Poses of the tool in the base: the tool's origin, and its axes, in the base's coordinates. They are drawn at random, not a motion.
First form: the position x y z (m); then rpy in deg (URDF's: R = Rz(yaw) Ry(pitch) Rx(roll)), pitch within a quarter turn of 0, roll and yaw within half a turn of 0.
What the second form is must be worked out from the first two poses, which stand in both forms.
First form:
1: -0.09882 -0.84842 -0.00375 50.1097 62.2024 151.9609
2: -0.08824 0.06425 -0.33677 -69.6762 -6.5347 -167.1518
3: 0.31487 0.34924 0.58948 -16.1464 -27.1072 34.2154
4: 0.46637 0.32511 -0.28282 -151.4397 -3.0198 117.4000
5: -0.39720 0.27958 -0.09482 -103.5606 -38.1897 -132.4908
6: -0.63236 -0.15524 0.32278 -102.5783 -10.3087 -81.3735
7: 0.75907 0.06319 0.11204 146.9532 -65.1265 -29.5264
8: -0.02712 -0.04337 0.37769 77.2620 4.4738 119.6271
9: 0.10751 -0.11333 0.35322 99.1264 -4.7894 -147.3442
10: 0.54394 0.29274 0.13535 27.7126 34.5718 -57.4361
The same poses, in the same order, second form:
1: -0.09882 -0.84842 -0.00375 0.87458 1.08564 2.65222
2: -0.08824 0.06425 -0.33677 -1.21608 -0.11405 -2.91735
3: 0.31487 0.34924 0.58948 -0.28181 -0.47311 0.59717
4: 0.46637 0.32511 -0.28282 -2.64312 -0.05271 2.04902
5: -0.39720 0.27958 -0.09482 -1.80747 -0.66654 -2.31240
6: -0.63236 -0.15524 0.32278 -1.79033 -0.17992 -1.42024
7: 0.75907 0.06319 0.11204 2.56482 -1.13667 -0.51533
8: -0.02712 -0.04337 0.37769 1.34848 0.07808 2.08789
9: 0.10751 -0.11333 0.35322 1.73008 -0.08359 -2.57164
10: 0.54394 0.29274 0.13535 0.48368 0.60339 -1.00245
